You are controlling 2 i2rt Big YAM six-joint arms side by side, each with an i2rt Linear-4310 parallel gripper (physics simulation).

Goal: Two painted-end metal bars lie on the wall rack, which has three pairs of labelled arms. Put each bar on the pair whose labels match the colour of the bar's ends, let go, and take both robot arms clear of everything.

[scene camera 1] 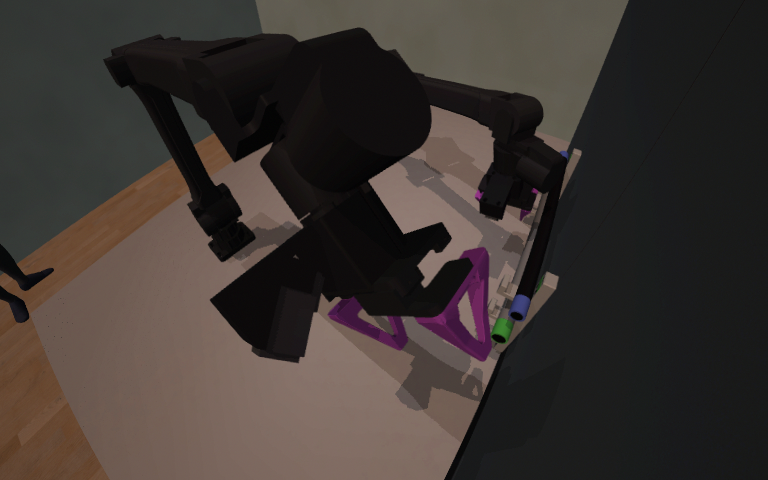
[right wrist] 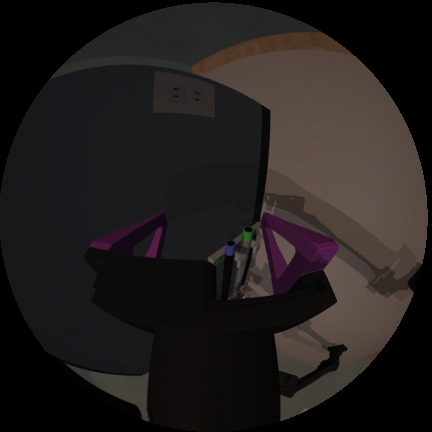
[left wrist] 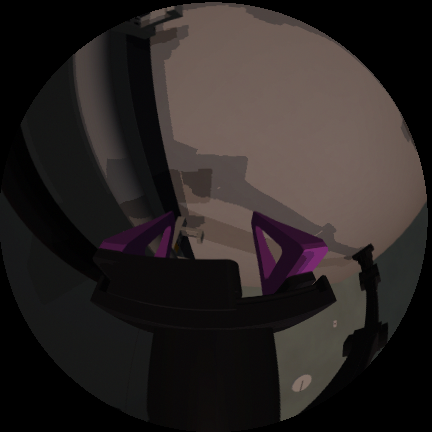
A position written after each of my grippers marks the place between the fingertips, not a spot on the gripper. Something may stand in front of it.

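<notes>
From scene camera 1 I can see my left gripper (scene camera 1: 505, 214) and my right gripper (scene camera 1: 439, 350), plus a green-ended bar (scene camera 1: 518, 274) and a blue-ended bar (scene camera 1: 518, 311). The left wrist view gives me my left gripper (left wrist: 212, 216) again, and in the right wrist view there's my right gripper (right wrist: 213, 217).
</notes>
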